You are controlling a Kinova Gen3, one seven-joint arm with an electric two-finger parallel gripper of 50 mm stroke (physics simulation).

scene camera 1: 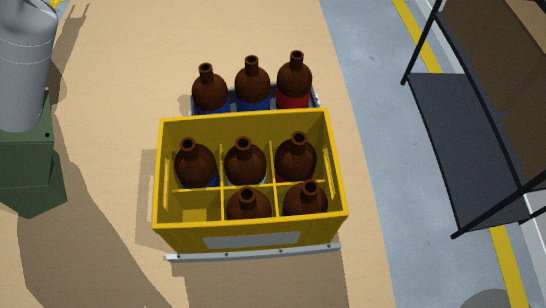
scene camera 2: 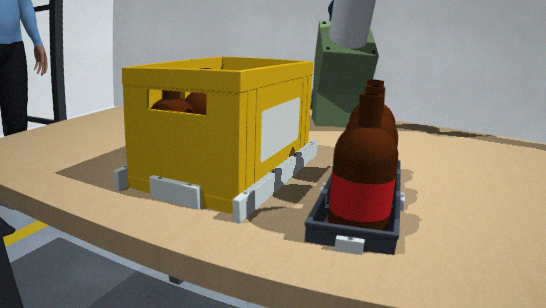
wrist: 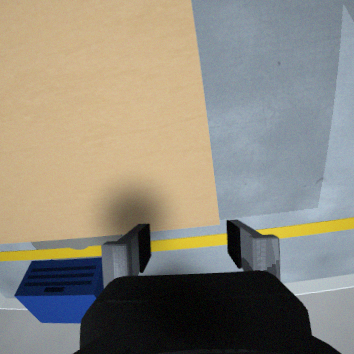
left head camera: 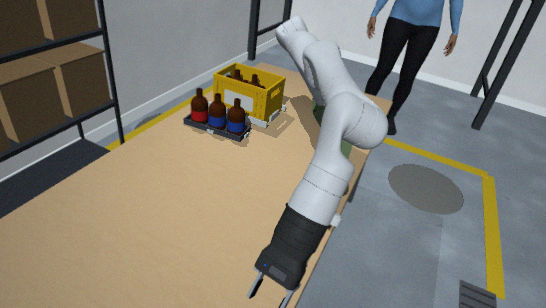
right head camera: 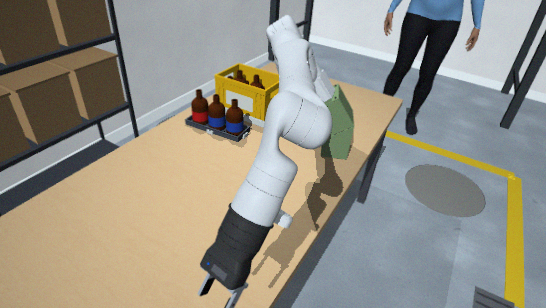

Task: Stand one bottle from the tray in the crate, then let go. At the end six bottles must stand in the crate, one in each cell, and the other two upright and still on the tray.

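Places are measured from the arm's base along level axes (x ahead, y left, z up), in metres.
Pixels of known places: gripper, fingertip midpoint: (wrist: 188,237) (left head camera: 264,305) (right head camera: 213,304); arm's base, origin of the base link: (scene camera 1: 15,112) (scene camera 2: 348,36) (right head camera: 323,97).
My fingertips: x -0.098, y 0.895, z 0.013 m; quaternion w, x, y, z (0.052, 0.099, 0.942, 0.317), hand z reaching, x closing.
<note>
For each thing: its top centre in the pictures, then the offset to it from my fingertips.
- dark tray, middle of its top: (scene camera 2: 364,184) (scene camera 1: 254,103) (left head camera: 217,122) (right head camera: 217,122) 0.529 m ahead, 0.812 m right, 0.215 m down
- red-label bottle, middle of its top: (scene camera 2: 371,94) (scene camera 1: 297,54) (left head camera: 199,89) (right head camera: 198,90) 0.615 m ahead, 0.811 m right, 0.080 m down
- middle blue-label bottle, middle of its top: (scene camera 2: 375,86) (scene camera 1: 251,59) (left head camera: 217,94) (right head camera: 216,95) 0.527 m ahead, 0.810 m right, 0.080 m down
- end blue-label bottle, middle of its top: (scene camera 1: 205,67) (left head camera: 237,99) (right head camera: 234,100) 0.439 m ahead, 0.813 m right, 0.080 m down
- yellow crate, middle of its top: (scene camera 1: 245,163) (scene camera 2: 228,61) (left head camera: 250,75) (right head camera: 251,75) 0.484 m ahead, 1.033 m right, 0.065 m down
My gripper (left head camera: 266,301) (right head camera: 215,300) (wrist: 188,237) is open and empty, far from the tray and crate, near the table's edge. A dark tray (left head camera: 225,134) (scene camera 2: 320,235) holds three upright brown bottles in a row: a red-label bottle (left head camera: 199,107) (scene camera 1: 294,82) (scene camera 2: 362,195), a middle blue-label bottle (left head camera: 217,112) (scene camera 1: 252,85) and an end blue-label bottle (left head camera: 236,117) (scene camera 1: 210,92). The yellow crate (scene camera 1: 315,232) (scene camera 2: 185,150) stands beside the tray. In scene camera 1, three bottles stand in its tray-side row and two in its near row; the near left cell is empty.
The green robot base (right head camera: 340,125) (scene camera 1: 25,165) (scene camera 2: 345,80) stands on the table beside the crate. White blocks (scene camera 2: 175,192) edge the crate's foot. A shelf rack (scene camera 1: 440,135) stands past the table. A person (left head camera: 407,55) stands behind. A blue box (wrist: 60,295) lies beyond the table edge.
</note>
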